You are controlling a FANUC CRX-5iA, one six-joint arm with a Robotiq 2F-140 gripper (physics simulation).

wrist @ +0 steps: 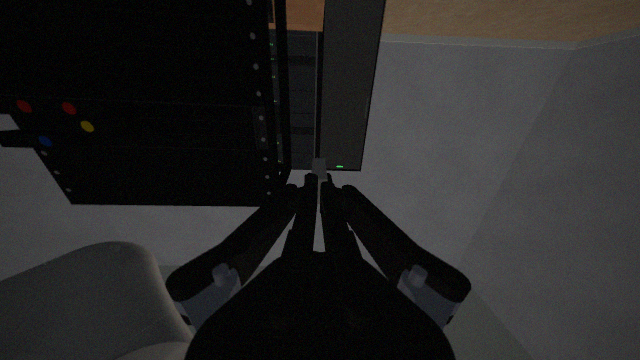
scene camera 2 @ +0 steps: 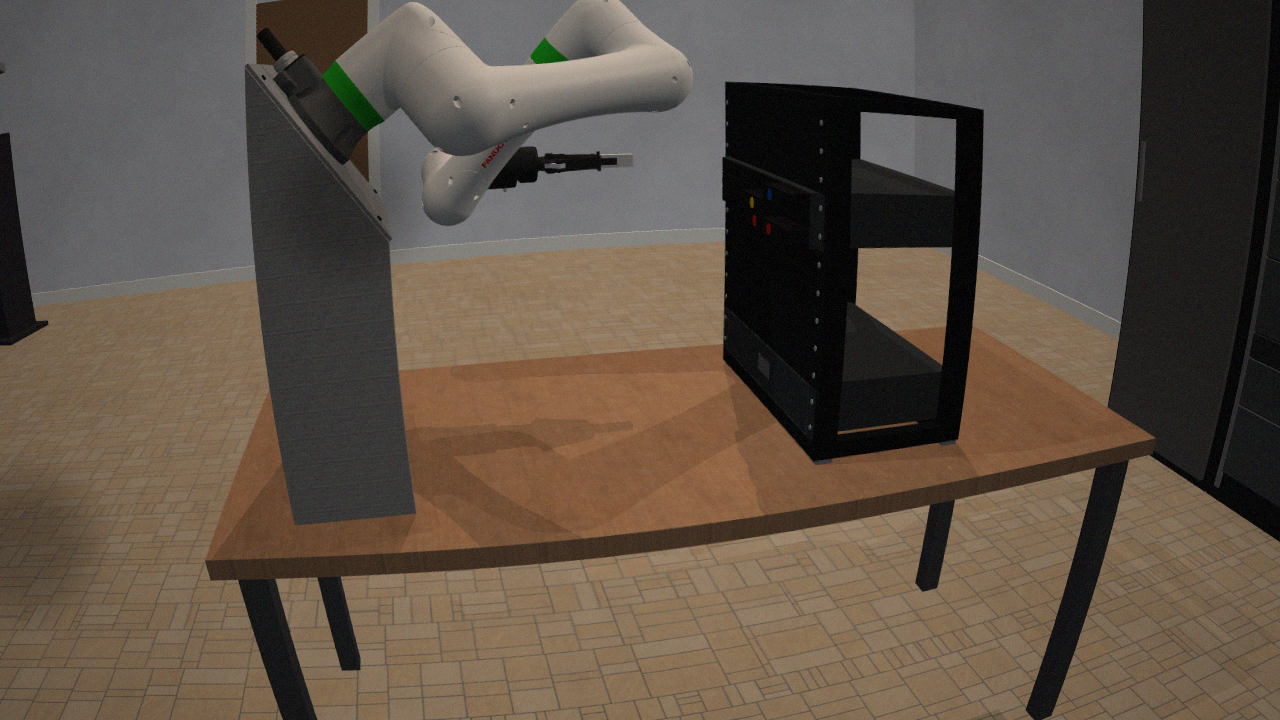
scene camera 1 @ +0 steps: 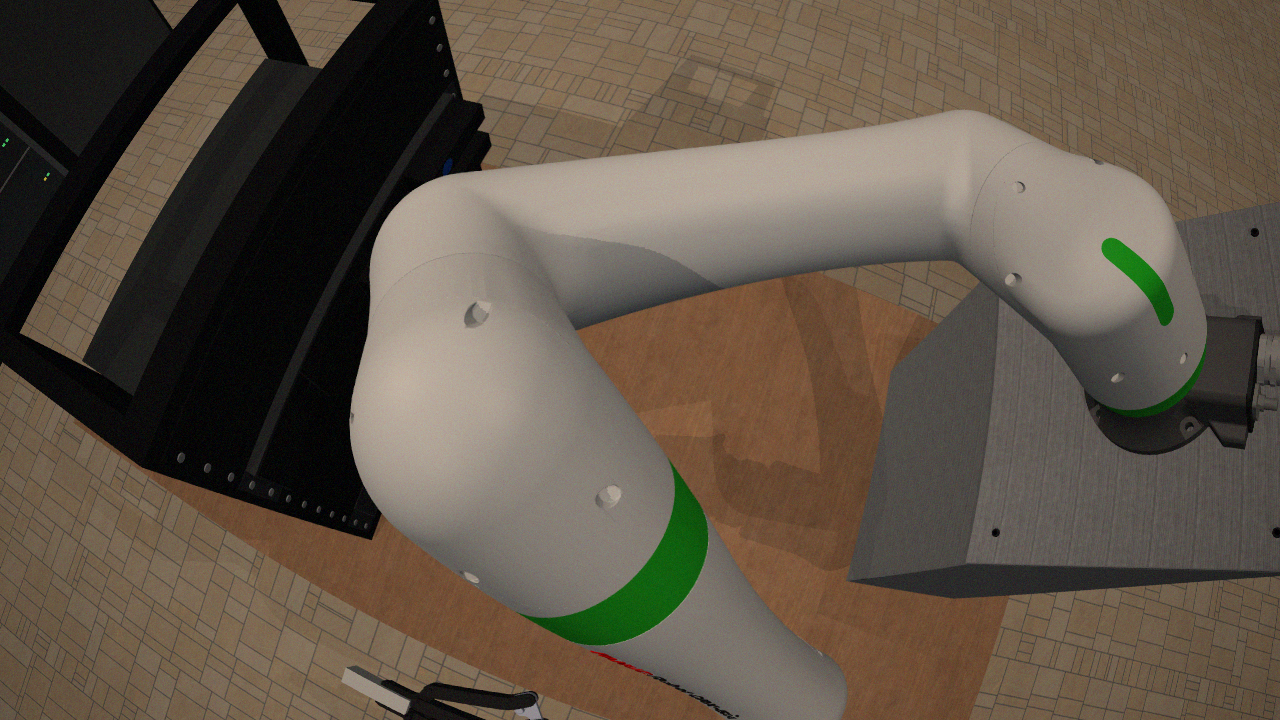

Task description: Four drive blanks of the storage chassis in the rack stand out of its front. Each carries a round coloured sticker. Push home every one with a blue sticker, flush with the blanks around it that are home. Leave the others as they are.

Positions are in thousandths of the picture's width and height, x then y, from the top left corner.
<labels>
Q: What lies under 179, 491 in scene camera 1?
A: A black rack.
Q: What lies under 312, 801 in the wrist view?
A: My gripper.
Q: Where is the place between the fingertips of my gripper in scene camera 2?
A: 494, 223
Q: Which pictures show my gripper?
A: The wrist view, scene camera 2 and scene camera 1: all of them.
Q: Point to a black rack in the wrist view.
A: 259, 307
</labels>
